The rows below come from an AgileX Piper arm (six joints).
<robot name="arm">
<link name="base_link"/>
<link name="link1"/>
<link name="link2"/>
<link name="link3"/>
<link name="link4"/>
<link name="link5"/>
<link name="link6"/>
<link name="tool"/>
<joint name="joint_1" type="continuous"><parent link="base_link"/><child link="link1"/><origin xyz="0 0 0.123" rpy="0 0 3.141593"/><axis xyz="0 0 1"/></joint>
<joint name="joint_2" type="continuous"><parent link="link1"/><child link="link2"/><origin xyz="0 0 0" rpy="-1.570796 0 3.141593"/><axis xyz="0 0 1"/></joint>
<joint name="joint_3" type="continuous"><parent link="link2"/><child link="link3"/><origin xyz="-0.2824 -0.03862 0" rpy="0 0 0"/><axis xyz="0 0 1"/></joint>
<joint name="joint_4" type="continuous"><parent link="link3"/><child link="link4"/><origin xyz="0.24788 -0.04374 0" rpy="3.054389 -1.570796 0"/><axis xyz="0 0 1"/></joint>
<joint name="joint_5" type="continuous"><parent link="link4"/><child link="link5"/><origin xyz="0 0 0" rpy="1.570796 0 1.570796"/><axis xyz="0 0 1"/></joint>
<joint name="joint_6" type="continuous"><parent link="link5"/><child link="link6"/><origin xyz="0 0.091 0" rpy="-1.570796 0 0"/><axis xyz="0 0 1"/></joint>
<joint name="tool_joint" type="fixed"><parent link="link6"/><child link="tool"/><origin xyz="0 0 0" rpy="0 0 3.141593"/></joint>
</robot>
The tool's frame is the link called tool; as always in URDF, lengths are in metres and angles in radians. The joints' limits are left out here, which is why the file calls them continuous.
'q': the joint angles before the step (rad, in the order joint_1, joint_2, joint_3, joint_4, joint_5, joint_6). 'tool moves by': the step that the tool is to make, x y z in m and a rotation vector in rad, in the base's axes. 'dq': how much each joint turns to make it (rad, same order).
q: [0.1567, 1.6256, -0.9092, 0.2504, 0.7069, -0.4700]
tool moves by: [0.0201, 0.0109, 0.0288, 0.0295, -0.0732, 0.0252]
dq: [0.0192, 0.0049, -0.1253, 0.0141, 0.0455, -0.0041]
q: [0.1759, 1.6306, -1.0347, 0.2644, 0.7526, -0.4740]
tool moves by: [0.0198, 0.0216, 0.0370, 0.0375, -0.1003, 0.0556]
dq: [0.0478, 0.0126, -0.1562, 0.0156, 0.0403, -0.0051]
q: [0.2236, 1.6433, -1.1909, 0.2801, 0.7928, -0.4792]
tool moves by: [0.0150, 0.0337, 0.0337, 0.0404, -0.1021, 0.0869]
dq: [0.0778, 0.0342, -0.1608, 0.0160, 0.0203, -0.0097]
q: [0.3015, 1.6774, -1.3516, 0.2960, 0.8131, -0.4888]
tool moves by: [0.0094, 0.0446, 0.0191, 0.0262, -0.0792, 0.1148]
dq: [0.1015, 0.0658, -0.1465, 0.0068, 0.0012, -0.0176]
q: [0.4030, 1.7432, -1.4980, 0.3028, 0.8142, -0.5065]
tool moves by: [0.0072, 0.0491, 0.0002, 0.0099, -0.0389, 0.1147]
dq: [0.1010, 0.1014, -0.1349, 0.0028, -0.0018, -0.0186]
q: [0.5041, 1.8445, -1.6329, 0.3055, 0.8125, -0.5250]
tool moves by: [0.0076, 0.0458, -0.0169, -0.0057, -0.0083, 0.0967]
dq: [0.0805, 0.1258, -0.1233, 0.0043, -0.0018, -0.0224]
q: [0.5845, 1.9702, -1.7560, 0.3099, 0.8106, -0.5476]
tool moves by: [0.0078, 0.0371, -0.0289, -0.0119, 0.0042, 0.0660]
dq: [0.0555, 0.1284, -0.0982, 0.0058, -0.0160, -0.0209]
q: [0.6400, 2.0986, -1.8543, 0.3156, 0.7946, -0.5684]
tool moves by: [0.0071, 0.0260, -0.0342, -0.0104, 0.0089, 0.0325]
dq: [0.0336, 0.1133, -0.0648, 0.0071, -0.0338, -0.0135]
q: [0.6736, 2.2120, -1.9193, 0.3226, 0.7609, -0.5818]
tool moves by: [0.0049, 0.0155, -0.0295, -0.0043, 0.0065, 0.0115]
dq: [0.0181, 0.0825, -0.0346, 0.0099, -0.0401, -0.0103]
